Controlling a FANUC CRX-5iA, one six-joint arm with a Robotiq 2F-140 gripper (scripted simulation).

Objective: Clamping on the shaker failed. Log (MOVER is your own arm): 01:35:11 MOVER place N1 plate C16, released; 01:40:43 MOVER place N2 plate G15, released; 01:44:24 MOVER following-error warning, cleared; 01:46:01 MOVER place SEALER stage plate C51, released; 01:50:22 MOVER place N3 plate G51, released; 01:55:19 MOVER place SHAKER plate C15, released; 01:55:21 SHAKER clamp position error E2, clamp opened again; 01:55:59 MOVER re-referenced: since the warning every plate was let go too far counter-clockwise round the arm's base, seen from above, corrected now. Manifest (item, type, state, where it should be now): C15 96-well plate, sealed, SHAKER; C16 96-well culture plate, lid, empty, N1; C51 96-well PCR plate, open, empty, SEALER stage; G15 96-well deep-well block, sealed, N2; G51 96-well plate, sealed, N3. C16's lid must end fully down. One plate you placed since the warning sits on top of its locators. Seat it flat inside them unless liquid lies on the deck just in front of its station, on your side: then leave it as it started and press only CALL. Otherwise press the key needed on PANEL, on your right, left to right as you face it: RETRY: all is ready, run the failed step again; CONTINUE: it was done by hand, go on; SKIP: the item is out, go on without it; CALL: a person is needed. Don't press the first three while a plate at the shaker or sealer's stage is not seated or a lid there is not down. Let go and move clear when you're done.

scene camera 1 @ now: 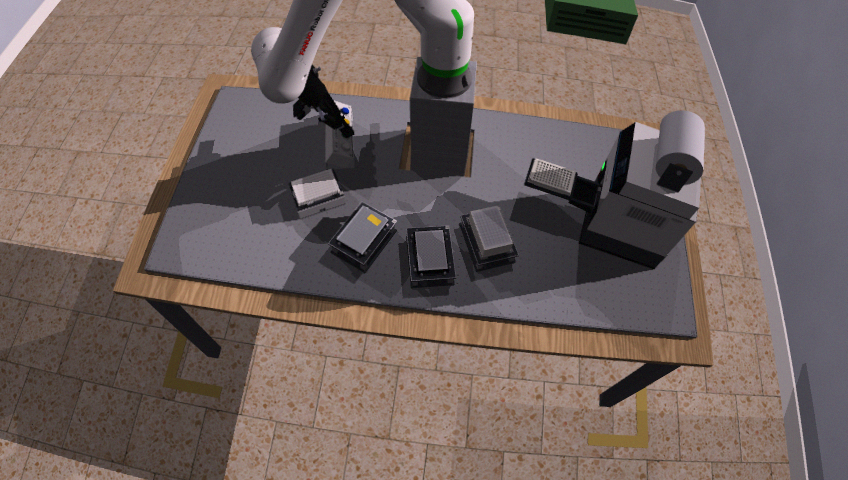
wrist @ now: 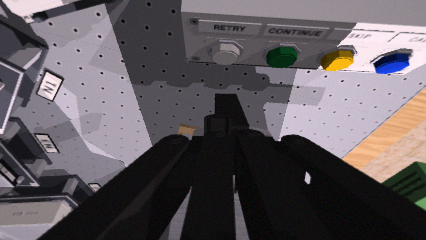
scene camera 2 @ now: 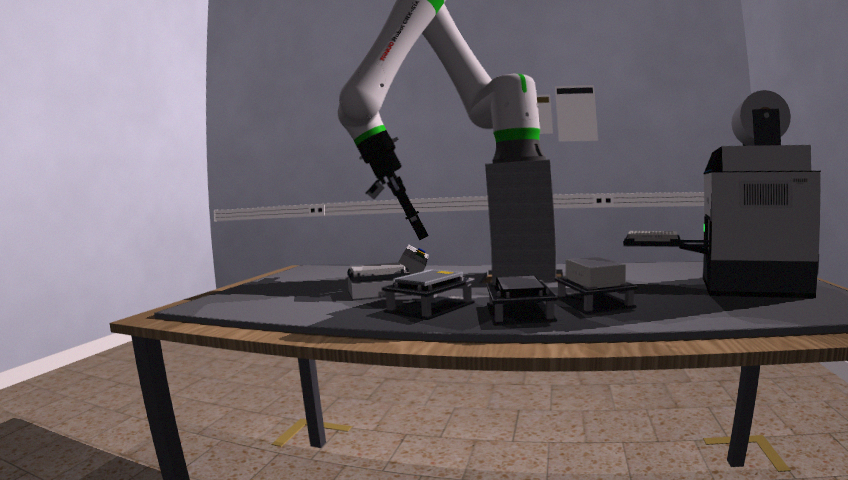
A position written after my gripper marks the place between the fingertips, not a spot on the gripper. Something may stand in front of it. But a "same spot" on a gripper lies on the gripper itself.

My gripper shows in scene camera 1, in the wrist view (225,111) and in scene camera 2. One and the same spot on my gripper: (scene camera 2: 398,189) is (scene camera 1: 326,119).
